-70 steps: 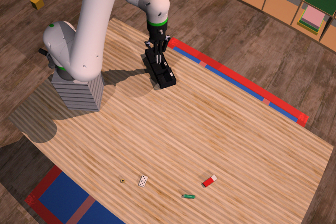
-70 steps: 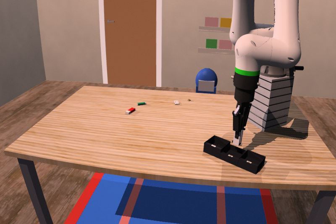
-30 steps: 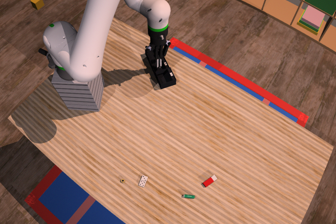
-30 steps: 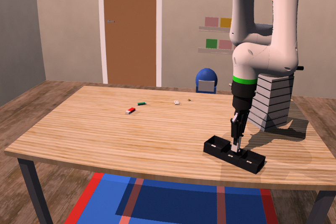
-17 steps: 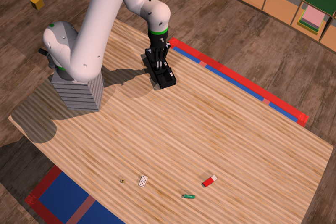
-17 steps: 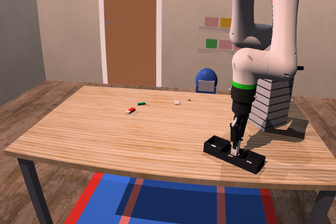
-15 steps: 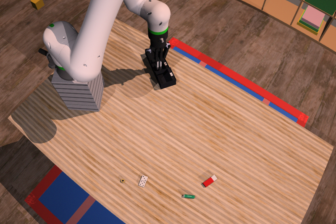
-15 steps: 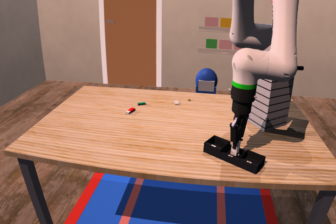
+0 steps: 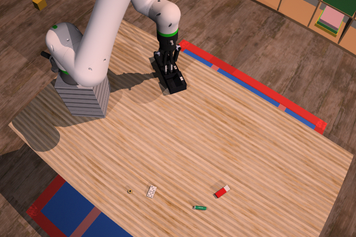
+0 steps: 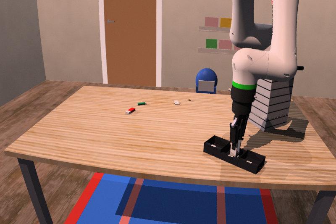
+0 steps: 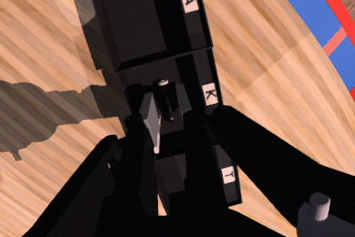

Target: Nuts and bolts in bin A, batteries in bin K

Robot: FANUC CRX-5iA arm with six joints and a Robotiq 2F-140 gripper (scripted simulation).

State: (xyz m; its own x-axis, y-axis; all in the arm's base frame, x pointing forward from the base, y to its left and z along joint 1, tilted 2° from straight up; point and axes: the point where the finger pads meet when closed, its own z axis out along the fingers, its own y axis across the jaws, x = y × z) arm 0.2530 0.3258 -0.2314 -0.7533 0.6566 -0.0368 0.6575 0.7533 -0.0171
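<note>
My hand is 10 mm short of the three joined black bins, 10 mm to the right of it and 30 mm above it. From my hand the other things lie so: dark battery (40 mm below); white domino (230 mm ahead, 570 mm to the right, 40 mm below); brass nut (150 mm ahead, 610 mm to the right, 50 mm below).
</note>
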